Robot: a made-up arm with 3 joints. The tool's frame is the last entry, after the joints.
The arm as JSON. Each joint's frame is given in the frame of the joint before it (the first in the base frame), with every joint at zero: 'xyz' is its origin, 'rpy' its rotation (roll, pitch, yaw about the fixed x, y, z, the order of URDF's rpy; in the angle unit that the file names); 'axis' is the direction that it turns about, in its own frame. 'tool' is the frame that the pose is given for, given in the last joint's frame.
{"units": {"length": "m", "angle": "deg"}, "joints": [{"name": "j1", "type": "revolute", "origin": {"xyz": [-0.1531, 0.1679, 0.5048], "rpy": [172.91, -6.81, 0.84]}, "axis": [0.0, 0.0, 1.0]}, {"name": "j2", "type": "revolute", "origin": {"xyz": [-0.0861, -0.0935, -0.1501], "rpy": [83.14, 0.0, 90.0]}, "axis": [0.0, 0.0, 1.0]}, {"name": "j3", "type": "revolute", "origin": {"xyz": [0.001, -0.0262, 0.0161], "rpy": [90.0, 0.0, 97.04]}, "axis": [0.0, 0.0, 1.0]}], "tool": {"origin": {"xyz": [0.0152, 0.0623, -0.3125], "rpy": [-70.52, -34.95, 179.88]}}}
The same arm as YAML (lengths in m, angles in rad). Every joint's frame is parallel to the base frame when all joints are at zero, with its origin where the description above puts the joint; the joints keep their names.
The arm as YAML. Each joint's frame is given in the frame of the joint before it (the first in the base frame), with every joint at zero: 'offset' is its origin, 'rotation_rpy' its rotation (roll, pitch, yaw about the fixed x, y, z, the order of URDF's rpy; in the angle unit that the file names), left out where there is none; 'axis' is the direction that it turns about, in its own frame. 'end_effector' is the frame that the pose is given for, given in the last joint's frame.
length_unit: m
angle_unit: rad
chain:
  - id: j1
    offset: [-0.1531, 0.1679, 0.5048]
    axis: [0.119494, -0.121694, -0.985349]
  - id: j2
    offset: [-0.1034, 0.1098, 0.1262]
    axis: [1.0, -0.0001, 0.0]
  - id: j3
    offset: [0.0161, 0.0022, 0.0261]
    axis: [-0.0001, -1.0, 0.0]
end_effector:
  offset: [0.0623, 0.3125, -0.0152]
  rotation_rpy: [1.9072, -0.9608, -1.5679]

